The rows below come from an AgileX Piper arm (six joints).
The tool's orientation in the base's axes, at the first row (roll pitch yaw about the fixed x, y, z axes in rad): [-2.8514 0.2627 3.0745]
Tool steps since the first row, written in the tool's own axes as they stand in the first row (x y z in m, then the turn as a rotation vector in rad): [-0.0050 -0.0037 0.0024 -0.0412 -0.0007 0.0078]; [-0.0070 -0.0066 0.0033 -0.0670 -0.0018 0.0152]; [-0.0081 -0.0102 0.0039 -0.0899 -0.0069 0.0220]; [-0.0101 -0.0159 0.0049 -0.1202 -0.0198 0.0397]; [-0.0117 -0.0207 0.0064 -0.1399 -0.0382 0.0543]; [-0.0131 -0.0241 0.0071 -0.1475 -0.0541 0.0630]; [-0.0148 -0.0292 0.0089 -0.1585 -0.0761 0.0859]
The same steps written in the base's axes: [0.0049 -0.0046 0.0001 0.0414 -0.0057 0.0037]; [0.0066 -0.0077 0.0006 0.0678 -0.0106 0.0038]; [0.0073 -0.0114 0.0013 0.0907 -0.0190 0.0049]; [0.0087 -0.0173 0.0025 0.1222 -0.0386 0.0000]; [0.0099 -0.0224 0.0028 0.1419 -0.0618 -0.0034]; [0.0109 -0.0259 0.0035 0.1491 -0.0800 -0.0050]; [0.0123 -0.0314 0.0037 0.1619 -0.1086 -0.0173]
